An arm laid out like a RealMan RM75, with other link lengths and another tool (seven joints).
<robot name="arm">
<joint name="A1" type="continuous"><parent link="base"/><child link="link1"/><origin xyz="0 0 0.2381" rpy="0 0 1.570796"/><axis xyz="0 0 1"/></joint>
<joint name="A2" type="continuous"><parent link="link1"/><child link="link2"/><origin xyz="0 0 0" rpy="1.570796 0 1.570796"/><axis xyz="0 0 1"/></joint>
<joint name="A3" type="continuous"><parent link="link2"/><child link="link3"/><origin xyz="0 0.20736 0" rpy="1.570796 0 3.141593"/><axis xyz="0 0 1"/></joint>
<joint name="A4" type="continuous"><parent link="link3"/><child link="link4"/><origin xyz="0 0 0" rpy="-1.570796 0 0"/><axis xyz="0 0 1"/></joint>
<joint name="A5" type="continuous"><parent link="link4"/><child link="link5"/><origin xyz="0 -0.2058 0" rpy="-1.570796 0 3.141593"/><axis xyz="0 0 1"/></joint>
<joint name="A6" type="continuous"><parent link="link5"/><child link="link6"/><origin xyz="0 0 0" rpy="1.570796 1.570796 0"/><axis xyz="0 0 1"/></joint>
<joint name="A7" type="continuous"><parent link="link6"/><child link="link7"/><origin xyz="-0.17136 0 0" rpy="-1.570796 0 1.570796"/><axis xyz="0 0 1"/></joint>
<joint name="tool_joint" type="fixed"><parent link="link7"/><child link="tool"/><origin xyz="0.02 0.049 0.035" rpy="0.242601 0 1.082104"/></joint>
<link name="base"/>
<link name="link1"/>
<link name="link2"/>
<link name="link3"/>
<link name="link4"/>
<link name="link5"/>
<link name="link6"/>
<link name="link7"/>
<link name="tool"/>
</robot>
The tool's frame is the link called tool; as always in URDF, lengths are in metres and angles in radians. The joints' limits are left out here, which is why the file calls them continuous.
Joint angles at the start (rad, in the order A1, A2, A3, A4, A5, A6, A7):
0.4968, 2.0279, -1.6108, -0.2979, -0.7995, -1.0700, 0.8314
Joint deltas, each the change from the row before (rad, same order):
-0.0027, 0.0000, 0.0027, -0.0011, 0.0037, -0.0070, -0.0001
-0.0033, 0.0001, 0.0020, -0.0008, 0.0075, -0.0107, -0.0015
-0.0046, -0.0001, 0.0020, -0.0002, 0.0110, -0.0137, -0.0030
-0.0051, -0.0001, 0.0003, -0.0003, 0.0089, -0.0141, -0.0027
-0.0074, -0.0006, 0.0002, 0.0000, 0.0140, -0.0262, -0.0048
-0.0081, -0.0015, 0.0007, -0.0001, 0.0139, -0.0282, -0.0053
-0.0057, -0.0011, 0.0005, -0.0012, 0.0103, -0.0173, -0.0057
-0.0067, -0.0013, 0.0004, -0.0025, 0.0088, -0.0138, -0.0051
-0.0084, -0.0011, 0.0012, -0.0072, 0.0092, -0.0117, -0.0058
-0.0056, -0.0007, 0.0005, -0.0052, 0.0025, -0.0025, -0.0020
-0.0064, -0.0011, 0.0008, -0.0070, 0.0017, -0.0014, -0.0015
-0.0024, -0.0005, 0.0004, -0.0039, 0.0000, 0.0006, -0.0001
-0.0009, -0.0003, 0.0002, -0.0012, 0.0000, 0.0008, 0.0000
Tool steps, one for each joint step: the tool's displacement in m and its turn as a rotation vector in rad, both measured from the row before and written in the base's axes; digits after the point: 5 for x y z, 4 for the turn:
-0.00055, -0.00025, 0.00127, 0.0031, 0.0085, 0.0004
-0.00107, -0.00044, 0.00169, 0.0045, 0.0124, 0.0019
-0.00097, -0.00066, 0.00234, 0.0065, 0.0154, 0.0017
-0.00093, -0.00122, 0.00172, 0.0040, 0.0137, 0.0031
-0.00222, -0.00214, 0.00297, 0.0059, 0.0232, 0.0086
-0.00209, -0.00228, 0.00364, 0.0071, 0.0234, 0.0098
-0.00139, -0.00125, 0.00287, 0.0075, 0.0140, 0.0072
-0.00066, -0.00119, 0.00276, 0.0076, 0.0111, 0.0051
-0.00108, -0.00077, 0.00343, 0.0110, 0.0110, 0.0060
0.00019, -0.00045, 0.00146, 0.0049, 0.0026, 0.0009
0.00027, -0.00033, 0.00168, 0.0054, 0.0018, 0.0008
-0.00004, 0.00007, 0.00067, 0.0022, 0.0001, 0.0005
0.00021, 0.00006, 0.00025, 0.0009, -0.0005, -0.0005

